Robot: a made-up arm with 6 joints. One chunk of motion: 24 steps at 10 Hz.
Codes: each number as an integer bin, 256 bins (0 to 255) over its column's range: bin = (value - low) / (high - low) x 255, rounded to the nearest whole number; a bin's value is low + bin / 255 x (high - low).
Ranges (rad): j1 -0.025..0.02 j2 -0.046..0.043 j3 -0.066..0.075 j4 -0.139..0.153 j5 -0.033..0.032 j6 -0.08..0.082
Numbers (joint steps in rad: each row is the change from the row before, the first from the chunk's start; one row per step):
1: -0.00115 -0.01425 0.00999 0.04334 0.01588 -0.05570
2: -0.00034 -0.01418 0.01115 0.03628 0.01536 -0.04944
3: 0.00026 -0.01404 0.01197 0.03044 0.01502 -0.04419
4: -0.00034 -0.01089 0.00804 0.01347 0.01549 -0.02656
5: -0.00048 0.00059 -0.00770 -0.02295 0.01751 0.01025
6: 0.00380 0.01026 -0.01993 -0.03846 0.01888 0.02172
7: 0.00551 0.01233 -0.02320 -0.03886 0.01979 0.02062
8: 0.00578 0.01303 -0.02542 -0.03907 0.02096 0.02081
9: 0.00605 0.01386 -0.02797 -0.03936 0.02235 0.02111
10: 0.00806 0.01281 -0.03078 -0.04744 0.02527 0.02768
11: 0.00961 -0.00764 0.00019 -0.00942 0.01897 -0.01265
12: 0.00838 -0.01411 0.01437 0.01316 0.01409 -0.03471
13: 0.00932 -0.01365 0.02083 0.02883 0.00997 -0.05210
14: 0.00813 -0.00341 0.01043 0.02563 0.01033 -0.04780
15: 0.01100 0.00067 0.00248 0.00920 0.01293 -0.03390
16: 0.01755 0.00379 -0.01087 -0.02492 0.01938 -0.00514
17: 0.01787 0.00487 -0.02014 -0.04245 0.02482 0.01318
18: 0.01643 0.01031 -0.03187 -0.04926 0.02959 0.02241
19: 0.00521 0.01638 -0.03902 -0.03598 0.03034 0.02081
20: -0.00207 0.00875 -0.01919 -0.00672 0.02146 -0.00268
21: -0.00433 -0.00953 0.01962 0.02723 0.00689 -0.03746
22: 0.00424 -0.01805 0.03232 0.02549 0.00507 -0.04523
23: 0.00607 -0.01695 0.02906 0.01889 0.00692 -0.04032
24: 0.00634 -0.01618 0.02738 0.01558 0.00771 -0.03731
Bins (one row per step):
1: 135 91 137 159 192 38
2: 140 91 140 153 190 48
3: 143 92 141 148 188 56
4: 140 101 134 133 190 84
5: 139 133 105 101 198 142
6: 163 161 83 88 204 160
7: 173 167 77 87 207 158
8: 174 169 73 87 212 159
9: 176 172 69 87 217 159
10: 187 169 64 80 229 169
11: 196 110 120 113 204 106
12: 189 91 145 133 185 71
13: 194 93 157 147 169 44
14: 188 122 138 144 170 51
15: 204 134 124 129 180 73
16: 241 143 100 100 205 118
17: 243 146 83 84 227 147
18: 235 161 62 78 246 161
19: 171 179 49 90 248 159
20: 130 157 85 116 214 122
21: 117 104 155 145 156 67
22: 166 80 178 144 149 55
23: 176 83 172 138 157 62
24: 178 85 169 135 160 67

